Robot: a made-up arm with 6 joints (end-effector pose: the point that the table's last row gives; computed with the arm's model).
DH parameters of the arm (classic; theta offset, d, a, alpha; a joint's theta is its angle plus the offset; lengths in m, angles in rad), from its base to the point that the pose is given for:
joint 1: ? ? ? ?
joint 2: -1.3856 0 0.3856 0
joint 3: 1.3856 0 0.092 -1.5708
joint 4: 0 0.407 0 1.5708
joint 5: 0 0 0.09 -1.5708
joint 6: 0 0.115 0 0
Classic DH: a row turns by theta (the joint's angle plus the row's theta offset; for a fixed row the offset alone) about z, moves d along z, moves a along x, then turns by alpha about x.
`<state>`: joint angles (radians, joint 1 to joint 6).
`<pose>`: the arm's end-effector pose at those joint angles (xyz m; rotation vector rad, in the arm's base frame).
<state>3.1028 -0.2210 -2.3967 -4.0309 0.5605 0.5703</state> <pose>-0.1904 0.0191 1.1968 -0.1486 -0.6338 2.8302</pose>
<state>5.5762 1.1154 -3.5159 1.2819 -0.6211 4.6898</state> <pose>0.3513 -0.4768 0.8146 0.4869 -0.7593 1.7841</pose>
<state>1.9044 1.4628 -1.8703 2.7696 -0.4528 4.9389</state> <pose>-0.1328 0.5290 -0.1822 3.0538 0.6924 0.2522</pose>
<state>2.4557 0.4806 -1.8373 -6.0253 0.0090 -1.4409</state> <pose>-0.5946 0.5159 0.6581 0.4946 -1.9411 -1.2855</pose>
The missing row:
joint 1: 0 0.292 0 -1.5708
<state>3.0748 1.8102 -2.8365 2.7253 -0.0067 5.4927</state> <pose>-0.7978 0.0902 -0.1292 -1.9598 -1.2541 1.0447</pose>
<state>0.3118 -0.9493 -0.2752 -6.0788 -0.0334 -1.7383</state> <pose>0.2759 0.0689 0.5672 1.2749 1.6758 1.2496</pose>
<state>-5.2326 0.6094 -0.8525 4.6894 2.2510 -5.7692</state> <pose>0.3579 0.3310 0.1924 0.6248 0.6607 0.1238</pose>
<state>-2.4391 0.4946 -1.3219 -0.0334 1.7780 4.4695</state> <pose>-0.4326 -0.3604 0.2441 -2.1461 0.6821 -0.5767</pose>
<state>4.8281 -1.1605 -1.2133 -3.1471 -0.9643 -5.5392</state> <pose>-0.0012 0.0036 0.7577 1.5697 0.7991 -0.5274</pose>
